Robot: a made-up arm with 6 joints. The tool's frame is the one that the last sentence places.
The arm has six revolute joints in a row. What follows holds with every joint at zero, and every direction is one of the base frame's.
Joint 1 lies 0.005 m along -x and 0.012 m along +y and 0.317 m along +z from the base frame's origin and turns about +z.
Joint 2 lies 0.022 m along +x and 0.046 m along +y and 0.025 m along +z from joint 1 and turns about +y.
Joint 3 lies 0.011 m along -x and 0.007 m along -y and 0.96 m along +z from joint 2 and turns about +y.
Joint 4 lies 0.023 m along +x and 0.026 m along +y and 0.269 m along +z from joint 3 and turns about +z.
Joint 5 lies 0.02 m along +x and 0.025 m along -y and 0.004 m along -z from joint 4 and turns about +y.
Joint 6 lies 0.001 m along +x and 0.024 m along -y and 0.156 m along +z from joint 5 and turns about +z.
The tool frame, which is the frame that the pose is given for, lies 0.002 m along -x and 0.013 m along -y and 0.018 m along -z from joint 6; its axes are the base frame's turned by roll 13.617, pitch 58.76 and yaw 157.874 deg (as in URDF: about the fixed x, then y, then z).
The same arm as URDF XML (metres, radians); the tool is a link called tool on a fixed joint. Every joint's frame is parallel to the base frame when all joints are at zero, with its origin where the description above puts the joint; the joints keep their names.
<robot name="arm">
  <joint name="tool_fixed" type="fixed">
    <parent link="link6"/>
    <child link="tool"/>
    <origin xyz="-0.002 -0.013 -0.018" rpy="0.2377 1.0256 2.7554"/>
  </joint>
  <joint name="joint 6" type="continuous">
    <parent link="link5"/>
    <child link="link6"/>
    <origin xyz="0.001 -0.024 0.156" rpy="0 0 0"/>
    <axis xyz="0 0 1"/>
  </joint>
  <joint name="joint 5" type="continuous">
    <parent link="link4"/>
    <child link="link5"/>
    <origin xyz="0.02 -0.025 -0.004" rpy="0 0 0"/>
    <axis xyz="0 1 0"/>
  </joint>
  <joint name="joint 4" type="continuous">
    <parent link="link3"/>
    <child link="link4"/>
    <origin xyz="0.023 0.026 0.269" rpy="0 0 0"/>
    <axis xyz="0 0 1"/>
  </joint>
  <joint name="joint 3" type="continuous">
    <parent link="link2"/>
    <child link="link3"/>
    <origin xyz="-0.011 -0.007 0.96" rpy="0 0 0"/>
    <axis xyz="0 1 0"/>
  </joint>
  <joint name="joint 2" type="continuous">
    <parent link="link1"/>
    <child link="link2"/>
    <origin xyz="0.022 0.046 0.025" rpy="0 0 0"/>
    <axis xyz="0 1 0"/>
  </joint>
  <joint name="joint 1" type="continuous">
    <parent link="base"/>
    <child link="link1"/>
    <origin xyz="-0.005 0.012 0.317" rpy="0 0 0"/>
    <axis xyz="0 0 1"/>
  </joint>
  <link name="base"/>
  <link name="link1"/>
  <link name="link2"/>
  <link name="link3"/>
  <link name="link4"/>
  <link name="link5"/>
  <link name="link6"/>
  <link name="tool"/>
</robot>

